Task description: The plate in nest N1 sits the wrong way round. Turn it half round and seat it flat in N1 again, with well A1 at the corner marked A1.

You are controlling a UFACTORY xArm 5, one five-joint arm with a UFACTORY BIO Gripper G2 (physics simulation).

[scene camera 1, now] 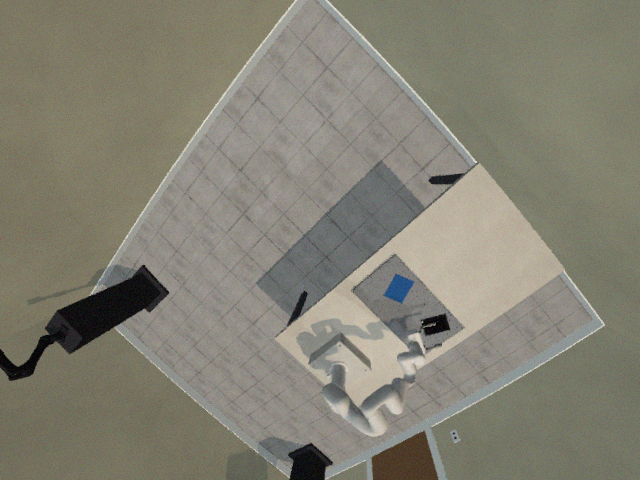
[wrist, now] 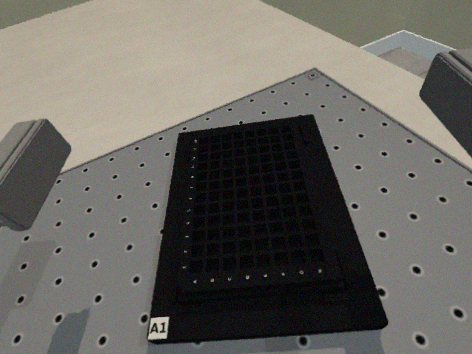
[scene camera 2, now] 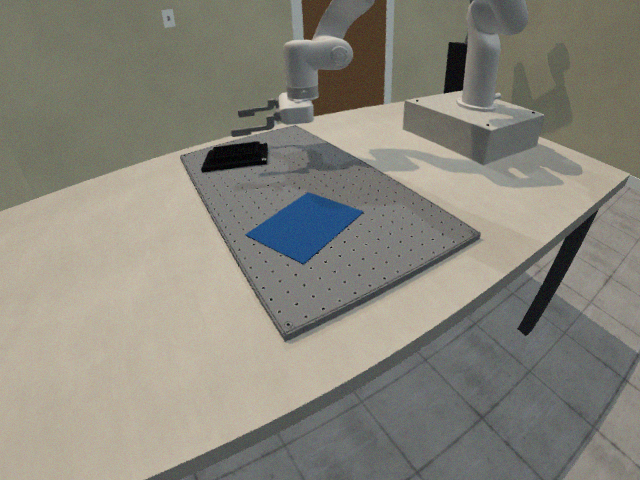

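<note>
The black well plate (scene camera 1: 440, 323) (scene camera 2: 237, 150) (wrist: 255, 200) lies in the black nest N1 (scene camera 2: 217, 166) (wrist: 270, 320) and looks level within its rim. In the wrist view the white A1 label (wrist: 158, 328) is on the nest's near left corner. The plate's small printed marks run along its left and near edges and meet at that same corner; they are too small to read. My gripper (scene camera 2: 241, 122) (wrist: 244, 137) is wide open and empty. It is above the plate and back from it, with the fingers apart on either side in the wrist view, touching nothing.
The nest stands near one corner of the grey perforated board (scene camera 1: 374, 299) (scene camera 2: 361, 253) (wrist: 100, 200). A flat blue rectangle (scene camera 1: 399, 288) (scene camera 2: 306, 227) lies farther along the board. The arm's base box (scene camera 2: 449, 129) stands on the pale table (scene camera 2: 129, 289) beside the board.
</note>
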